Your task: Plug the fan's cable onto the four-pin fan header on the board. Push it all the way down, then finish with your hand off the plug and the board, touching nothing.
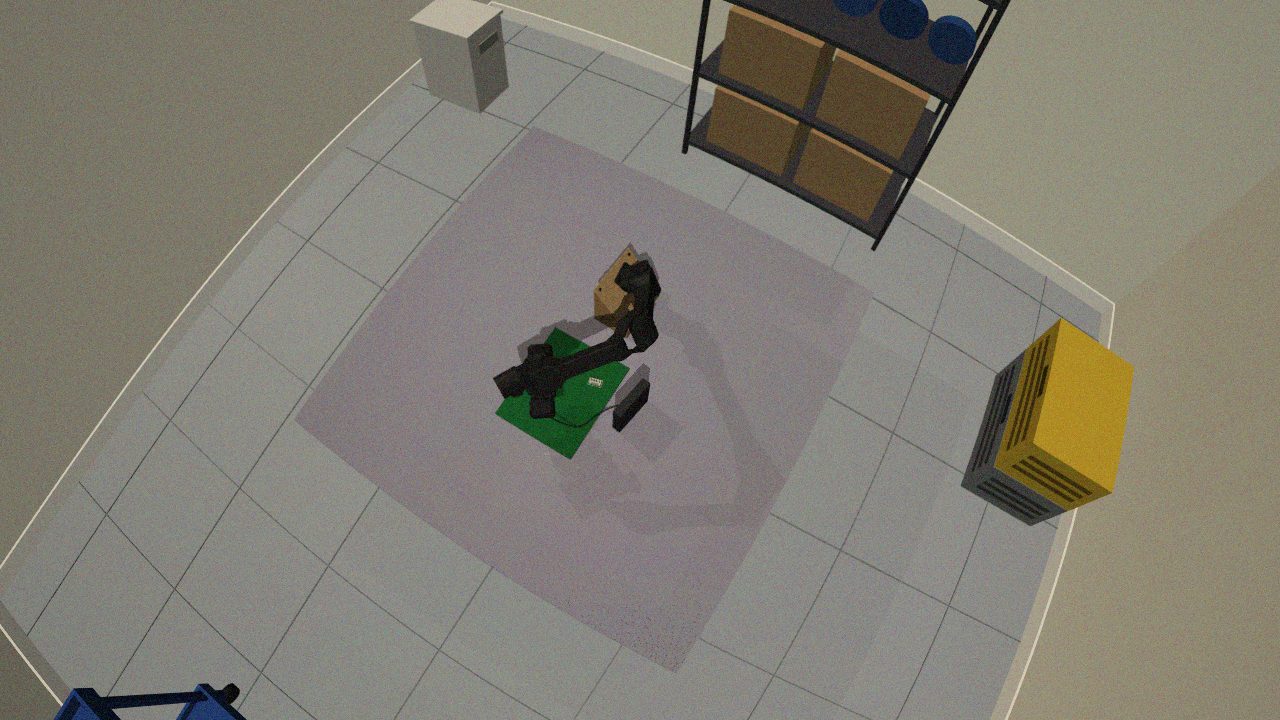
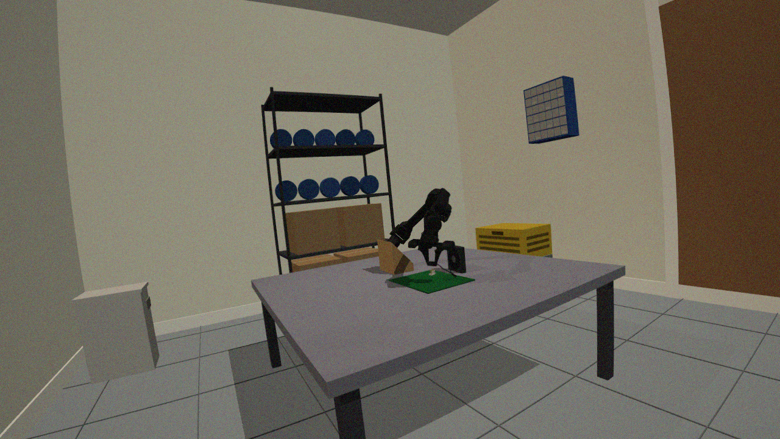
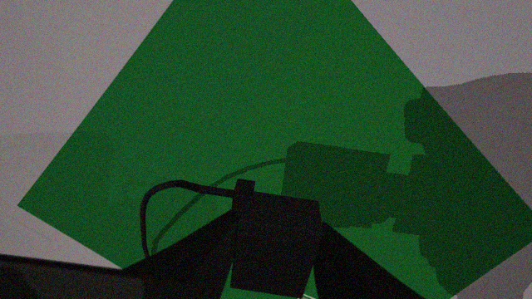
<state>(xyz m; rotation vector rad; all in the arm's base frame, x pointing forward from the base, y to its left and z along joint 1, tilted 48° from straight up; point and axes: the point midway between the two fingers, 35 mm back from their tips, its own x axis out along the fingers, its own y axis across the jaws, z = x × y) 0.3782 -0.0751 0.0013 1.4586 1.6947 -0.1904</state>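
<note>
The green board is 9 cm below my gripper tip, 5 cm behind it and 2 cm to the left of it. From my gripper tip the other things lie so: black cable: 2 cm ahead, 1 cm to the left; pale fan header: 11 cm behind, 9 cm to the left, 8 cm below; black fan: 20 cm to the left, 7 cm behind, 2 cm below.
</note>
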